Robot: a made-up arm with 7 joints.
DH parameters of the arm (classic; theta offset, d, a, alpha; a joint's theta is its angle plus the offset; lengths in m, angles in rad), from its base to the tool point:
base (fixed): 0 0.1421 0 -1.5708
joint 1: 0 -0.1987 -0.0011 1.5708
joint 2: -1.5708 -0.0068 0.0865 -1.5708
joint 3: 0 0.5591 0.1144 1.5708
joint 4: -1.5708 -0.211 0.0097 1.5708
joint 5: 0 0.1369 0.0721 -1.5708
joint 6: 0 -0.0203 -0.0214 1.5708
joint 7: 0 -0.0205 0.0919 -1.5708
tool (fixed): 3.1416 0.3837 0 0
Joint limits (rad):
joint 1: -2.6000..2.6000
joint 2: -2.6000..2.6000
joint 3: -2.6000..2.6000
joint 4: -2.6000..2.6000
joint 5: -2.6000..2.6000
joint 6: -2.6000..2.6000
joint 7: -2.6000..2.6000
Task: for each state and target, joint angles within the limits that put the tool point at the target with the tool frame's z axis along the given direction. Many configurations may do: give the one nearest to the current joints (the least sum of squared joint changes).
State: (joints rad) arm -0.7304 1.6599 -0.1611 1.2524 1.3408 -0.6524 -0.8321
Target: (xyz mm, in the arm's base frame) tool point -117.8 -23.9 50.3 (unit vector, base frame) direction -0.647 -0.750 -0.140
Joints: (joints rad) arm -0.8745 2.0625 0.1198 1.5509 1.5165 -1.0287 -0.5276
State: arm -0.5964 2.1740 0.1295 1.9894 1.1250 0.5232 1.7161
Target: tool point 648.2 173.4 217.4 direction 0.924 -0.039 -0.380
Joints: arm -1.0832 1.3920 -0.1161 2.2747 1.2265 0.0078 1.8913
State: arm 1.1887 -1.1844 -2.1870 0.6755 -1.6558 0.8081 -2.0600
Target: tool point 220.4 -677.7 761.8 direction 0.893 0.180 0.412
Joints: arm 1.0466 -1.7598 -2.1304 0.1158 -1.2663 0.9953 -1.4340
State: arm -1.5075 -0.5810 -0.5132 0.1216 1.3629 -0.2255 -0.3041
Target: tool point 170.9 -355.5 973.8 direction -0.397 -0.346 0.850
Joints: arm -1.1892 0.0543 -0.2515 -0.8038 1.1850 -0.3238 -0.2330
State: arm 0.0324 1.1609 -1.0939 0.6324 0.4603 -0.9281 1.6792
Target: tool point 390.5 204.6 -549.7 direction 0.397 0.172 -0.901
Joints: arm 0.6984 1.0416 -0.2630 0.5671 0.5542 -1.0035 1.9771
